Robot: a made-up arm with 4 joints. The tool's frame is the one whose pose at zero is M. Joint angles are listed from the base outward.
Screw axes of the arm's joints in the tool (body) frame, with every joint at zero. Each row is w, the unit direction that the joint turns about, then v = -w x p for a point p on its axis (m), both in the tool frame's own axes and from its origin. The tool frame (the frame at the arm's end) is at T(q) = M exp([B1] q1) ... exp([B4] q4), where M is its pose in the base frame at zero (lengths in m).
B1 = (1, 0, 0, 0.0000, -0.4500, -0.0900)
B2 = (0, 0, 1, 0.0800, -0.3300, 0.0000)
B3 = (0, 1, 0, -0.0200, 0.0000, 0.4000)
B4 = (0, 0, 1, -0.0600, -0.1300, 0.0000)
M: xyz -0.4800 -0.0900 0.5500 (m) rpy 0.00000 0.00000 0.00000 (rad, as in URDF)
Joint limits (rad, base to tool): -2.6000..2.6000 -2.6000..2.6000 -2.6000..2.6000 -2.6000..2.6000
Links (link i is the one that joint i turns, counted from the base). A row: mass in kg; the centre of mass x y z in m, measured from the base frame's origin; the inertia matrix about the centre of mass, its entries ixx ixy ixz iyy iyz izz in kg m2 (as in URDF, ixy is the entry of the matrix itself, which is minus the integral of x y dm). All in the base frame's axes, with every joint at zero. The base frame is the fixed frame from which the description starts. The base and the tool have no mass.
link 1: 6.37; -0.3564 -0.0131 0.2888; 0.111 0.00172 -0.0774 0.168 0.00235 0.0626
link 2: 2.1; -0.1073 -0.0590 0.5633; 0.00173 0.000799 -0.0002 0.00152 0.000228 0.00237
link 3: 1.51; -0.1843 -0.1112 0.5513; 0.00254 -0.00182 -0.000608 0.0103 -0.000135 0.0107
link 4: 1.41; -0.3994 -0.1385 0.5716; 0.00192 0.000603 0 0.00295 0 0.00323
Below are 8 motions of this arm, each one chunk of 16 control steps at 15 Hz.
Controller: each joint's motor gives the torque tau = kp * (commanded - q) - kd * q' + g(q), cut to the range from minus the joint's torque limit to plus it. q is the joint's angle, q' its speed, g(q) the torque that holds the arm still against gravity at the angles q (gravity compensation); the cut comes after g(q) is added. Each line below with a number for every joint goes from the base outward.
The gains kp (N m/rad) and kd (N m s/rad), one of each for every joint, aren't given. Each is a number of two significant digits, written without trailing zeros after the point. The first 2 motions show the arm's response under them.
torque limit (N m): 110 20 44 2.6
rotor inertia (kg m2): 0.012 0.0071 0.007 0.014
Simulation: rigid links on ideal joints. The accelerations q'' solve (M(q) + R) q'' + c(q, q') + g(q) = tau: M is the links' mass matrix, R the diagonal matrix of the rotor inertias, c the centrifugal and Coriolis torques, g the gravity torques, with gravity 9.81 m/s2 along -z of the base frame. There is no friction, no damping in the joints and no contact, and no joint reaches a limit. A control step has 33 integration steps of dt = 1/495 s. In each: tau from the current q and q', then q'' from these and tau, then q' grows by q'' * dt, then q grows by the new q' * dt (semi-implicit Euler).
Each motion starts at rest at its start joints. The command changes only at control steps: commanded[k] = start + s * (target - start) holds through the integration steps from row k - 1 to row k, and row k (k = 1, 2, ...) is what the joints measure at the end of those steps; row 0 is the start. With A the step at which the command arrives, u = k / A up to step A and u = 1 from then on. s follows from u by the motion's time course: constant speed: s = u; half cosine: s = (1 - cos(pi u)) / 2; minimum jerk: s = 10 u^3 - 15 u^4 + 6 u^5; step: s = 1 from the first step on.
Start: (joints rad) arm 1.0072 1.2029 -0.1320 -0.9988
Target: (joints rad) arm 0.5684 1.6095 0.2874 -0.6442
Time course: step
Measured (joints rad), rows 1 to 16:
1: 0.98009 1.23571 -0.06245 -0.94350
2: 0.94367 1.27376 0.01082 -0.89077
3: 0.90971 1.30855 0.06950 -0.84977
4: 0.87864 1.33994 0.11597 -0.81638
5: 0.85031 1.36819 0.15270 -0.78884
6: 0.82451 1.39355 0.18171 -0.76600
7: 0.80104 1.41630 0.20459 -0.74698
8: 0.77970 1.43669 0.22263 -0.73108
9: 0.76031 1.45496 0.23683 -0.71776
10: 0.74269 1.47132 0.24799 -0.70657
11: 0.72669 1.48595 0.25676 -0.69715
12: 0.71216 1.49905 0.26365 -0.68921
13: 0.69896 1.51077 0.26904 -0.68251
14: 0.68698 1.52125 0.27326 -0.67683
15: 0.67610 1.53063 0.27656 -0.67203
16: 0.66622 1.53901 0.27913 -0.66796
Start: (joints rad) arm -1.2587 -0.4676 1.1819 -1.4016
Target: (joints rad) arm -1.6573 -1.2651 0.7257 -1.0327
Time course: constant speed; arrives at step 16
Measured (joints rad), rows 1 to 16:
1: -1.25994 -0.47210 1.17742 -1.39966
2: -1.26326 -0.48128 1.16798 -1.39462
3: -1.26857 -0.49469 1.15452 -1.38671
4: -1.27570 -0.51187 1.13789 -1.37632
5: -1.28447 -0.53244 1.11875 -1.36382
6: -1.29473 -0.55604 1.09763 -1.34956
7: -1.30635 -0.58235 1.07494 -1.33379
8: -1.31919 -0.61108 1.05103 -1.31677
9: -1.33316 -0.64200 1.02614 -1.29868
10: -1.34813 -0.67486 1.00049 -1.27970
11: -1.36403 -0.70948 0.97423 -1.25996
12: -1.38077 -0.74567 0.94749 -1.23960
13: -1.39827 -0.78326 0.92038 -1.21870
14: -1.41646 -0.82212 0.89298 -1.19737
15: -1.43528 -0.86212 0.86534 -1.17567
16: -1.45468 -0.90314 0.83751 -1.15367
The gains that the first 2 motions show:
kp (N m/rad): 100 21 37 2
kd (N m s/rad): 72 13 11 0.84
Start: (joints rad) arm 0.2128 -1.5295 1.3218 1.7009
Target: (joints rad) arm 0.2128 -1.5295 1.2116 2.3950
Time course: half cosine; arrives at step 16
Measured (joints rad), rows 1 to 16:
1: 0.21281 -1.52949 1.32161 1.70160
2: 0.21284 -1.52945 1.32088 1.70456
3: 0.21288 -1.52939 1.31931 1.71138
4: 0.21294 -1.52933 1.31669 1.72323
5: 0.21299 -1.52927 1.31293 1.74089
6: 0.21303 -1.52922 1.30801 1.76472
7: 0.21307 -1.52919 1.30198 1.79466
8: 0.21309 -1.52917 1.29498 1.83032
9: 0.21310 -1.52917 1.28719 1.87095
10: 0.21309 -1.52919 1.27885 1.91551
11: 0.21307 -1.52922 1.27024 1.96273
12: 0.21303 -1.52927 1.26164 2.01118
13: 0.21298 -1.52934 1.25335 2.05932
14: 0.21293 -1.52941 1.24568 2.10556
15: 0.21286 -1.52948 1.23890 2.14836
16: 0.21279 -1.52956 1.23325 2.18626

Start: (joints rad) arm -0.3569 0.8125 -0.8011 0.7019
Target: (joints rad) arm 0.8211 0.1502 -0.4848 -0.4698
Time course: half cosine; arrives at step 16
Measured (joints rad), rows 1 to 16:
1: -0.35611 0.81209 -0.80064 0.70086
2: -0.35283 0.81027 -0.79875 0.69628
3: -0.34538 0.80589 -0.79452 0.68544
4: -0.33237 0.79803 -0.78729 0.66623
5: -0.31280 0.78604 -0.77671 0.63727
6: -0.28605 0.76949 -0.76267 0.59784
7: -0.25190 0.74825 -0.74529 0.54794
8: -0.21053 0.72244 -0.72495 0.48821
9: -0.16248 0.69243 -0.70218 0.41986
10: -0.10869 0.65883 -0.67772 0.34466
11: -0.05035 0.62248 -0.65241 0.26480
12: 0.01105 0.58435 -0.62714 0.18280
13: 0.07386 0.54556 -0.60286 0.10139
14: 0.13629 0.50730 -0.58045 0.02337
15: 0.19652 0.47078 -0.56075 -0.04858
16: 0.25278 0.43717 -0.54445 -0.11195

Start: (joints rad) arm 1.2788 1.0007 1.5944 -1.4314
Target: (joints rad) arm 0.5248 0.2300 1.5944 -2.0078
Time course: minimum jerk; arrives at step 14
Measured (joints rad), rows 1 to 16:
1: 1.27864 1.00039 1.59434 -1.43160
2: 1.27747 0.99829 1.59400 -1.43307
3: 1.27380 0.99235 1.59324 -1.43766
4: 1.26597 0.98065 1.59211 -1.44738
5: 1.25250 0.96176 1.59080 -1.46387
6: 1.23239 0.93499 1.58952 -1.48802
7: 1.20529 0.90050 1.58852 -1.51984
8: 1.17161 0.85926 1.58798 -1.55842
9: 1.13240 0.81299 1.58799 -1.60204
10: 1.08933 0.76389 1.58854 -1.64836
11: 1.04440 0.71443 1.58953 -1.69474
12: 0.99972 0.66690 1.59079 -1.73859
13: 0.95713 0.62309 1.59212 -1.77790
14: 0.91777 0.58373 1.59330 -1.81171
15: 0.88190 0.54839 1.59420 -1.84040
16: 0.84928 0.51658 1.59480 -1.86476

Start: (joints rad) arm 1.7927 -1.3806 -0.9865 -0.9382
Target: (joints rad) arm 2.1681 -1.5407 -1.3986 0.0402
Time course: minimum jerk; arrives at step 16
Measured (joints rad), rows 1 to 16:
1: 1.79276 -1.38065 -0.98665 -0.93796
2: 1.79319 -1.38102 -0.98775 -0.93618
3: 1.79454 -1.38202 -0.99109 -0.93058
4: 1.79746 -1.38395 -0.99805 -0.91857
5: 1.80255 -1.38706 -1.00974 -0.89787
6: 1.81026 -1.39150 -1.02685 -0.86687
7: 1.82087 -1.39731 -1.04951 -0.82489
8: 1.83441 -1.40440 -1.07731 -0.77227
9: 1.85067 -1.41259 -1.10930 -0.71035
10: 1.86921 -1.42159 -1.14415 -0.64130
11: 1.88942 -1.43106 -1.18021 -0.56796
12: 1.91056 -1.44060 -1.21573 -0.49353
13: 1.93181 -1.44986 -1.24902 -0.42128
14: 1.95243 -1.45852 -1.27863 -0.35412
15: 1.97180 -1.46640 -1.30364 -0.29425
16: 1.98957 -1.47346 -1.32382 -0.24264

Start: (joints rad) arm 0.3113 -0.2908 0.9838 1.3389
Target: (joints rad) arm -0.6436 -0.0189 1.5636 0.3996
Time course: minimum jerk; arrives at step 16
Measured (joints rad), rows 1 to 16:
1: 0.31117 -0.29073 0.98402 1.33877
2: 0.31021 -0.29027 0.98564 1.33767
3: 0.30710 -0.28888 0.99051 1.33375
4: 0.30024 -0.28602 1.00057 1.32458
5: 0.28809 -0.28124 1.01740 1.30778
6: 0.26942 -0.27424 1.04194 1.28149
7: 0.24350 -0.26492 1.07434 1.24465
8: 0.21016 -0.25337 1.11400 1.19719
9: 0.16984 -0.23983 1.15953 1.13999
10: 0.12355 -0.22471 1.20899 1.07481
11: 0.07273 -0.20852 1.26000 1.00414
12: 0.01921 -0.19181 1.31003 0.93094
13: -0.03505 -0.17514 1.35667 0.85835
14: -0.08810 -0.15903 1.39792 0.78942
15: -0.13832 -0.14396 1.43253 0.72671
16: -0.18469 -0.13023 1.46033 0.67185

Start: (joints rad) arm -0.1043 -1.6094 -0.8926 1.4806
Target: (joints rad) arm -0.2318 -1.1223 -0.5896 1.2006
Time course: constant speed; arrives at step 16
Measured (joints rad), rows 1 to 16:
1: -0.10490 -1.60611 -0.88913 1.47832
2: -0.10616 -1.60008 -0.88245 1.47378
3: -0.10803 -1.59160 -0.87324 1.46726
4: -0.11046 -1.58092 -0.86200 1.45905
5: -0.11338 -1.56824 -0.84917 1.44940
6: -0.11677 -1.55376 -0.83508 1.43854
7: -0.12056 -1.53768 -0.81998 1.42665
8: -0.12473 -1.52014 -0.80409 1.41389
9: -0.12924 -1.50129 -0.78758 1.40040
10: -0.13407 -1.48126 -0.77056 1.38630
11: -0.13917 -1.46018 -0.75315 1.37167
12: -0.14453 -1.43814 -0.73543 1.35660
13: -0.15013 -1.41524 -0.71745 1.34115
14: -0.15594 -1.39158 -0.69928 1.32540
15: -0.16194 -1.36723 -0.68096 1.30937
16: -0.16812 -1.34225 -0.66251 1.29313

